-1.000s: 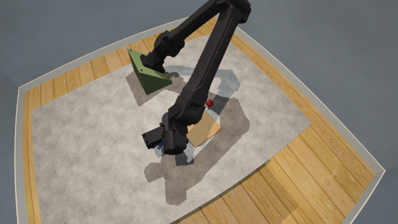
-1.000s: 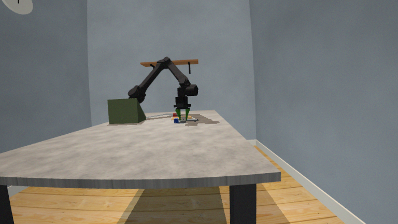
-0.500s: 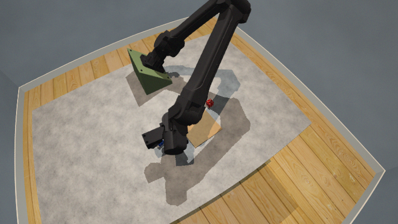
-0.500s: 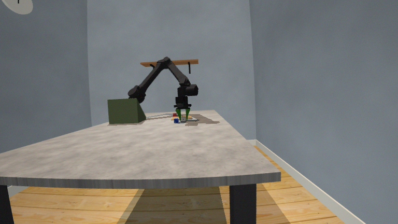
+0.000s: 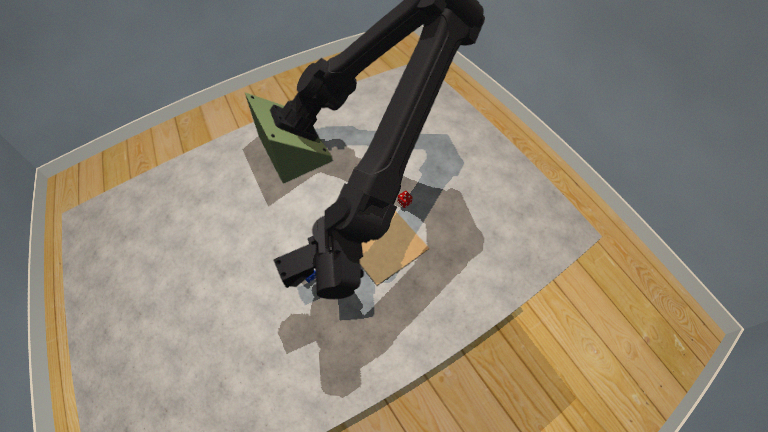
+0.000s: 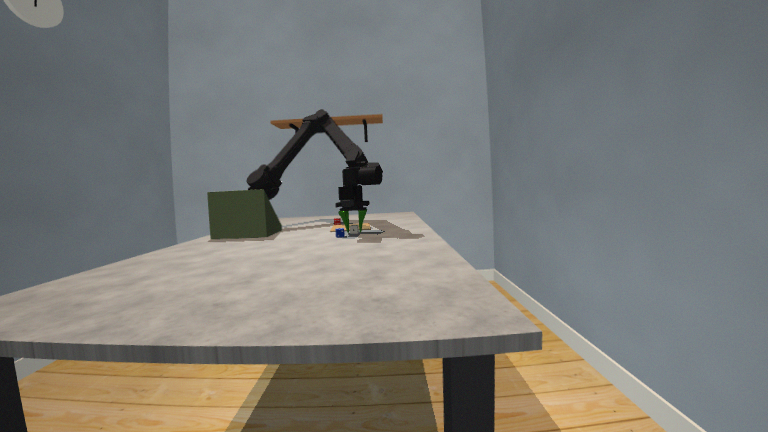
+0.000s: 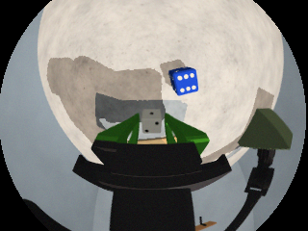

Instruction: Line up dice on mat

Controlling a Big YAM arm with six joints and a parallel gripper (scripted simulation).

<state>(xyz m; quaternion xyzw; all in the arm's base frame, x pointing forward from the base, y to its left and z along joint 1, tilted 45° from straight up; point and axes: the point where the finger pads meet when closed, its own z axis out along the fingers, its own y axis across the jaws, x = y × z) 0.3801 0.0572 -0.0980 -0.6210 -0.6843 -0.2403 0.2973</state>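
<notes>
My gripper is now right at the white die. Round my hand: red die (200 mm to the left, 110 mm behind); then tan mat (120 mm to the left, 40 mm behind, 10 mm below); then blue die (60 mm to the right, 30 mm behind).
</notes>
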